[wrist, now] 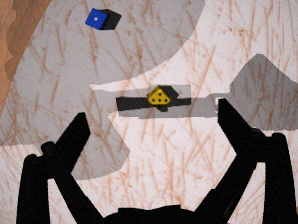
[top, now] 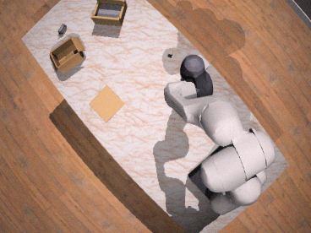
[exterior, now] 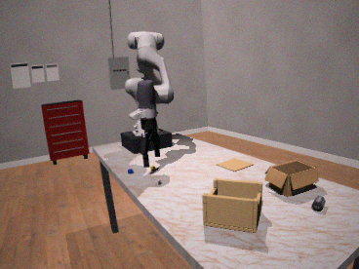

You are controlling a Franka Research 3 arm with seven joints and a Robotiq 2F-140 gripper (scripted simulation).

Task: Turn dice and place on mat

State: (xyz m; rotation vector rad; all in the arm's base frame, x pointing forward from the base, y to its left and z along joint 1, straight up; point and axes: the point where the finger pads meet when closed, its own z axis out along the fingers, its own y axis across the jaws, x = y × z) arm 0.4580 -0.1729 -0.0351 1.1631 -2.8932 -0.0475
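Right now the yellow die is 5 cm below my hand and 1 cm behind it. Round my hand: white die 17 cm ahead, 5 cm to the right, 5 cm below; then blue die 11 cm to the right, 5 cm below, 5 cm behind; then tan mat 37 cm to the left, 20 cm ahead, 6 cm below.
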